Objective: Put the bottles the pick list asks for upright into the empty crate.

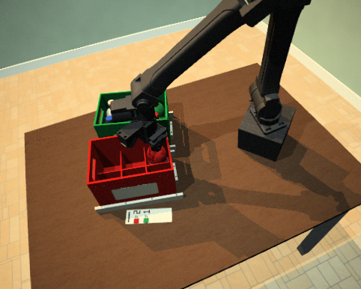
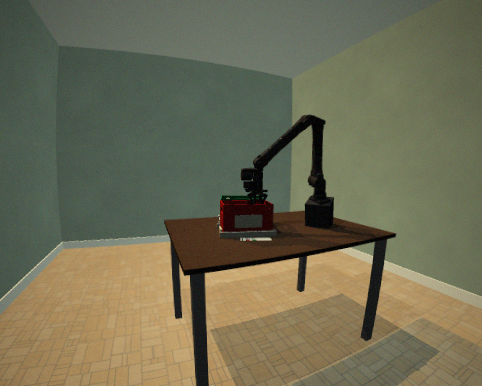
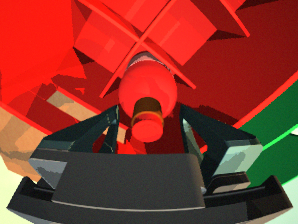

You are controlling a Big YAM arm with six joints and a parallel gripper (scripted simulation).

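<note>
My hand is 6 cm above the red bottle and 1 cm past it. Also, from my hand: blue-capped bottle 18 cm to the right, 12 cm ahead, 6 cm below; red crate 8 cm ahead, 7 cm below, 3 cm to the left; green crate 20 cm to the right, 7 cm below, 3 cm ahead.
</note>
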